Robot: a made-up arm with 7 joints. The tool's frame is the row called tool. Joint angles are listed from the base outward. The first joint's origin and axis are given. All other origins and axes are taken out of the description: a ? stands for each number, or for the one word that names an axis. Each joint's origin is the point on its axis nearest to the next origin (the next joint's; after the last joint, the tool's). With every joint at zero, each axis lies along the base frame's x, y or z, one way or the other. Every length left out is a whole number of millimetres.
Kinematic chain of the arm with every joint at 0, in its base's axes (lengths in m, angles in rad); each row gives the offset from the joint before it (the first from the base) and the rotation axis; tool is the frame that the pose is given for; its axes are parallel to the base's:
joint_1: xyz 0 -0.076 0.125 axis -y
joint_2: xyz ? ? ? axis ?
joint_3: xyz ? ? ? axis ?
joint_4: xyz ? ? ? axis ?
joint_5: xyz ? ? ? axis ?
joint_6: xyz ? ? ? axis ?
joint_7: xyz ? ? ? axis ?
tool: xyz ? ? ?
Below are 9 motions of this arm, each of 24 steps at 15 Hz.
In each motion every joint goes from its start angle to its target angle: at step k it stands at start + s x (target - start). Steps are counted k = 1, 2, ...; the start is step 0. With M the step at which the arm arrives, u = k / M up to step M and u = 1 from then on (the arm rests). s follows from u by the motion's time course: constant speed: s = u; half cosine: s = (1 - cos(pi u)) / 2; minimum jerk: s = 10 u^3 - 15 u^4 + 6 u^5.
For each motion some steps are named. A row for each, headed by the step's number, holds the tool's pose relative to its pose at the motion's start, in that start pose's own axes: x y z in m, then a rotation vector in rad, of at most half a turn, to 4 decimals.
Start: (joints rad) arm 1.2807 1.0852 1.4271 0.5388 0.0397 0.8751 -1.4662
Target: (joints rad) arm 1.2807 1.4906 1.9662 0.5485 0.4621 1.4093 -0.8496
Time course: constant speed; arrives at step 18
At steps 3, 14, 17, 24:
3: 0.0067 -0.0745 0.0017 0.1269 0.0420 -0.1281
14: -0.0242 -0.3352 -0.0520 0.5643 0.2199 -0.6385
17: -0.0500 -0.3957 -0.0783 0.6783 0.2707 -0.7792
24: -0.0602 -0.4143 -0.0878 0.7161 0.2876 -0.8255

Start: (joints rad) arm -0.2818 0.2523 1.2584 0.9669 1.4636 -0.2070 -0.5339
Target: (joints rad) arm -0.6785 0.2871 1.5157 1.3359 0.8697 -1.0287 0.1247
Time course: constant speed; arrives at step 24
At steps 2, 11, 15, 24:
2: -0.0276 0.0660 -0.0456 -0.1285 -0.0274 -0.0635
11: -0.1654 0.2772 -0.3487 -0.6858 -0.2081 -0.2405
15: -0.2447 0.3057 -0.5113 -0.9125 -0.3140 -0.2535
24: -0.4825 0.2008 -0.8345 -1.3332 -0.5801 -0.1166

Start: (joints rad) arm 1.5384 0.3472 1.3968 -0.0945 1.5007 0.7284 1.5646
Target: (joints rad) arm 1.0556 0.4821 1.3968 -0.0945 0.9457 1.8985 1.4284
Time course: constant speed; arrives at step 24
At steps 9, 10, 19, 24:
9: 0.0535 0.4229 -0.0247 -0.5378 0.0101 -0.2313
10: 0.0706 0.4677 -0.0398 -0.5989 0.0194 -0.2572
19: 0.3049 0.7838 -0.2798 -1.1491 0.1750 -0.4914
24: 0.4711 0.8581 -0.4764 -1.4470 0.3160 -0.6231

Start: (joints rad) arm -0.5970 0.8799 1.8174 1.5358 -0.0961 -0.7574 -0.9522
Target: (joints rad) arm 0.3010 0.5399 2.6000 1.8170 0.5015 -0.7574 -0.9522
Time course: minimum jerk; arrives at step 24
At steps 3, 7, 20, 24:
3: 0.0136 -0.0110 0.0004 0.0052 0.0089 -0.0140
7: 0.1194 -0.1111 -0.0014 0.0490 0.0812 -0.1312
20: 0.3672 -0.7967 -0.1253 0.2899 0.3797 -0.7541
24: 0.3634 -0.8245 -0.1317 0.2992 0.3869 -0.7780

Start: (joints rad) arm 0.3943 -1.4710 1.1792 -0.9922 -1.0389 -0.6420 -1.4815
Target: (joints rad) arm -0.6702 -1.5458 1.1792 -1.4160 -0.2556 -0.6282 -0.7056
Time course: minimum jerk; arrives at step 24
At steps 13, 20, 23, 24:
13: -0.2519 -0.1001 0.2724 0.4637 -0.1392 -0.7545
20: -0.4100 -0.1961 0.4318 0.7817 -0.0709 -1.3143
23: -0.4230 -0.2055 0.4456 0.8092 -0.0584 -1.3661
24: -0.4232 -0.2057 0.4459 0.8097 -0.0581 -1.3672

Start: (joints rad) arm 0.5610 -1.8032 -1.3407 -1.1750 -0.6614 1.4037 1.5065
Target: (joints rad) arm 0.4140 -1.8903 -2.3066 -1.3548 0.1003 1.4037 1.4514
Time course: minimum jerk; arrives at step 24
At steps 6, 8, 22, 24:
6: 0.0066 -0.0171 -0.0112 0.0405 -0.0153 -0.0139
8: 0.0108 -0.0353 -0.0243 0.0808 -0.0357 -0.0277
22: -0.0255 -0.1519 -0.1656 0.2961 -0.2975 -0.1274
24: -0.0260 -0.1524 -0.1667 0.2969 -0.2996 -0.1281

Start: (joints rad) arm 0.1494 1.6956 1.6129 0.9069 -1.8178 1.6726 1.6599
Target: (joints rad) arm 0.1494 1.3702 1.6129 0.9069 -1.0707 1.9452 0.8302
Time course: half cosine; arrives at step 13
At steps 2, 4, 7, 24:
2: 0.0021 -0.0093 -0.0051 -0.0102 -0.0207 0.0999
4: 0.0066 -0.0317 -0.0196 -0.0468 -0.0808 0.3748
7: 0.0058 -0.0703 -0.0561 -0.1729 -0.2209 0.9583
24: -0.0142 -0.1218 -0.1229 -0.4485 -0.4050 1.6629

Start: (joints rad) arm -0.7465 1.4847 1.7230 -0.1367 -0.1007 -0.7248 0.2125
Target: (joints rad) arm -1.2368 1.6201 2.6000 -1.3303 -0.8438 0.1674 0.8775
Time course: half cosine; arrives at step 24
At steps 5, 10, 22, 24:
5: 0.0944 -0.0682 0.0266 0.0093 0.1722 0.1242
10: 0.3480 -0.1600 0.0087 -0.0326 0.5346 0.4592
22: 0.6613 -0.1028 -0.2416 -0.2067 0.8134 1.1686
24: 0.6637 -0.1001 -0.2488 -0.2086 0.8118 1.1832

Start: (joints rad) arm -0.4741 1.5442 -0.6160 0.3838 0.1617 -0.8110 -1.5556
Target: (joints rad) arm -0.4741 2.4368 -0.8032 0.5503 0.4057 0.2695 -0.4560
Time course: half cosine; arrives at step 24
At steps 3, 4, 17, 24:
3: -0.0265 -0.0318 0.0113 0.0468 -0.0345 -0.0486
4: -0.0472 -0.0560 0.0184 0.0835 -0.0595 -0.0847
17: -0.5144 -0.5852 -0.2364 1.2747 -0.2792 -0.6318
24: -0.5547 -0.6669 -0.3994 1.6076 -0.1790 -0.6057

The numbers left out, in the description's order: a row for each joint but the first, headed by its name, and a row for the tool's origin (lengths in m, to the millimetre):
joint_2: xyz 0.098 0 -0.435, axis +z
joint_3: xyz -0.045 -0.08 0, axis +y
joint_4: xyz 0.124 0 -0.027, axis -z
joint_5: xyz -0.338 -0.066 0, axis +x
joint_6: xyz 0 0.341 -0.058, axis +y
joint_7: xyz -0.117 0 0.595, axis -z
tool: xyz 0.02 -0.07 0

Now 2 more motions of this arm.
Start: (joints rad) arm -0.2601 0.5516 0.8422 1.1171 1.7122 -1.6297 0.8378
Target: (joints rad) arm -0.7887 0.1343 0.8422 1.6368 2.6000 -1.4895 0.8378
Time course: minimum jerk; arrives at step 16
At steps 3, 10, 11, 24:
3: -0.0242 0.0043 -0.0032 0.0013 -0.0387 -0.0321
10: -0.2376 -0.0560 -0.0809 0.2562 -0.4507 -0.3610
11: -0.2500 -0.0841 -0.0895 0.3212 -0.4808 -0.3861
24: -0.2607 -0.1503 -0.1013 0.4558 -0.5126 -0.4172

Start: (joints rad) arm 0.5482 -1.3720 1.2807 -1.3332 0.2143 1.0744 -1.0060
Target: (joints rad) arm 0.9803 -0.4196 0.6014 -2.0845 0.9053 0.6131 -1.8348
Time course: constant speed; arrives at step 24
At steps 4, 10, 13, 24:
4: 0.0324 0.0646 0.0228 -0.0186 0.2156 0.2104
10: 0.0874 0.1503 0.0785 0.0811 0.5363 0.5278
13: 0.1271 0.1860 0.1159 0.1895 0.6829 0.6733
24: 0.4074 0.2502 0.2330 0.8671 1.0308 1.0026

